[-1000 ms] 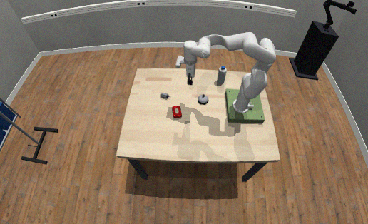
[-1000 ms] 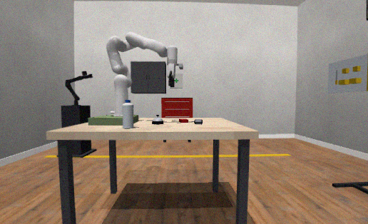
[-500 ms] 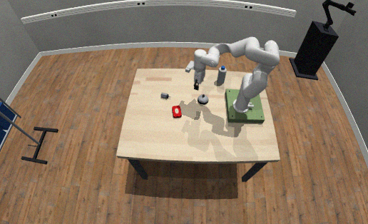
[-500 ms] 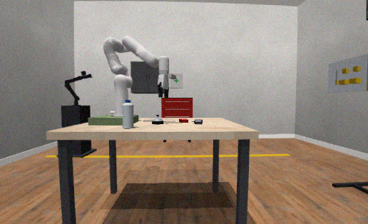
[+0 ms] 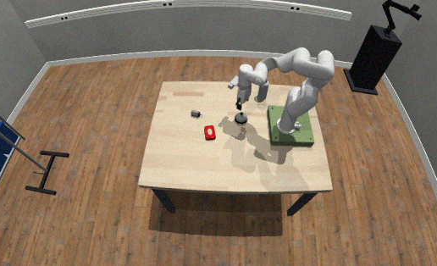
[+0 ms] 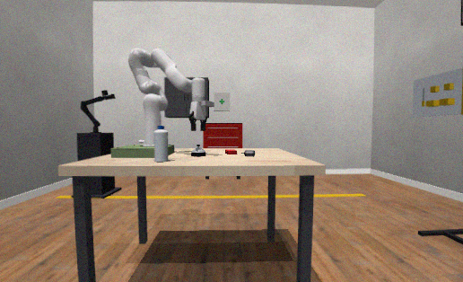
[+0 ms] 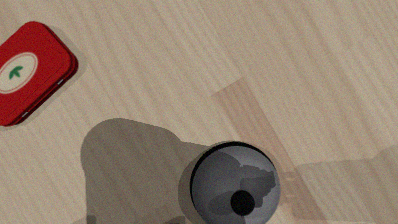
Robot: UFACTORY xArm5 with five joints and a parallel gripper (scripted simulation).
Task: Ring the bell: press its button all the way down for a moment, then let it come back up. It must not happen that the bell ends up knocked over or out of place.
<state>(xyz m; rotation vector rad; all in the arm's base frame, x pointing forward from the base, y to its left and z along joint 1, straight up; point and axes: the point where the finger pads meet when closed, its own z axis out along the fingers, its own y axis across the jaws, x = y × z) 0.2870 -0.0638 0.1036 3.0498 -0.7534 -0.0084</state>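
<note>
My gripper is now 100 mm above the button. Also, from my hand: bell 120 mm below; red flat case 170 mm ahead, 120 mm to the left, 140 mm below; white bottle 150 mm behind, 220 mm to the right, 70 mm below.
</note>
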